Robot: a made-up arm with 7 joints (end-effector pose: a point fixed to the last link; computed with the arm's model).
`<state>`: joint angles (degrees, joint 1 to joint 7).
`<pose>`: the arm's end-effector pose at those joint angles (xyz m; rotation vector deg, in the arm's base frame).
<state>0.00 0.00 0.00 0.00 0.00 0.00 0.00</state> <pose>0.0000 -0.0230 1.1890 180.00 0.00 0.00</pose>
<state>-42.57 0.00 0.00 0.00 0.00 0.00 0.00</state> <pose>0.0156 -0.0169 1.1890 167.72 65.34 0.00</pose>
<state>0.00 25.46 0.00 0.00 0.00 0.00 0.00</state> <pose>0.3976 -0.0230 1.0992 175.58 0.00 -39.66</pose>
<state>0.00 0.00 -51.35 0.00 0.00 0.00 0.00</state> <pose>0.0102 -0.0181 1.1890 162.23 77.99 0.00</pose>
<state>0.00 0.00 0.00 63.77 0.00 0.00 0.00</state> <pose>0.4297 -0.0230 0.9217 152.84 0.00 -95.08</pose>
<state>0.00 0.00 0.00 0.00 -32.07 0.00 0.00</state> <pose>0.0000 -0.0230 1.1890 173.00 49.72 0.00</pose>
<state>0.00 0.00 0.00 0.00 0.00 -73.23 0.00</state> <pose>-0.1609 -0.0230 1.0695 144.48 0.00 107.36</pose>
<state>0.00 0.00 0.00 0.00 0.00 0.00 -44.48</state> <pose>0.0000 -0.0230 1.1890 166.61 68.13 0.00</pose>
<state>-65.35 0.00 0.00 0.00 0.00 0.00 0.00</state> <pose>0.0209 -0.0096 1.1890 151.51 97.18 0.00</pose>
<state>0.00 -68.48 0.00 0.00 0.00 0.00 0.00</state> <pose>-0.8605 -0.0230 0.6033 148.80 0.00 101.28</pose>
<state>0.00 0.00 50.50 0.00 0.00 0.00 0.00</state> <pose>-0.0100 -0.0183 1.1890 162.80 -76.78 0.00</pose>
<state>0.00 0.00 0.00 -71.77 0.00 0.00 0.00</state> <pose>-0.4550 -0.0230 0.8598 145.84 0.00 105.51</pose>
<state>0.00 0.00 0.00 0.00 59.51 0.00 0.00</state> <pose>0.0000 -0.0230 1.1890 156.27 -89.33 0.00</pose>
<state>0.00 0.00 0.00 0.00 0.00 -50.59 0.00</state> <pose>-0.1298 -0.0230 1.1277 162.74 0.00 76.91</pose>
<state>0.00 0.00 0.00 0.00 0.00 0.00 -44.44</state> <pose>0.0000 -0.0230 1.1890 166.63 68.07 0.00</pose>
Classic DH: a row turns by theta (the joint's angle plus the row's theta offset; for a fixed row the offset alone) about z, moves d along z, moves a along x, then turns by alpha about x. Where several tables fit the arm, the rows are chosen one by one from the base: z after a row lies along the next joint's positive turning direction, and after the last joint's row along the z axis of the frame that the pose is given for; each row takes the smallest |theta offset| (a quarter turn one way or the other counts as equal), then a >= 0, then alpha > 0; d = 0 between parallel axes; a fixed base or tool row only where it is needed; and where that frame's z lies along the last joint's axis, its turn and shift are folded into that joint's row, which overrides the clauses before.
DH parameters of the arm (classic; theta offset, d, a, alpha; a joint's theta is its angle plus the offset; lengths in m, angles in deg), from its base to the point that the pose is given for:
base (fixed): 0 0 0 180
joint 1: 0 -0.264 0 90
joint 2: 0 -0.01 0 -90
joint 3: 0 -0.446 0 90
joint 4: 0 -0.013 0 -90
joint 5: 0 -0.311 0 90
joint 6: 0 0 0 -90
joint 7: 0 -0.168 0 0

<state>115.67 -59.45 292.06 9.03 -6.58 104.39 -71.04</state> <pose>0.4021 0.4229 0.6738 -97.30 32.88 84.16</pose>
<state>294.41 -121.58 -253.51 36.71 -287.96 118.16 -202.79</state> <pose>-0.0479 -0.4303 -0.2206 55.52 50.00 -82.74</pose>
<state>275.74 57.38 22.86 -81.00 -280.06 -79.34 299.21</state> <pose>-0.2337 0.2828 0.7347 90.10 28.67 110.60</pose>
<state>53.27 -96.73 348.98 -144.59 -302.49 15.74 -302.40</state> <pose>-0.1185 -0.0363 -0.0215 -20.43 -66.01 -109.45</pose>
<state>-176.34 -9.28 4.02 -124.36 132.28 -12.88 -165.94</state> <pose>0.4279 -0.0606 0.3951 3.01 -57.10 -41.49</pose>
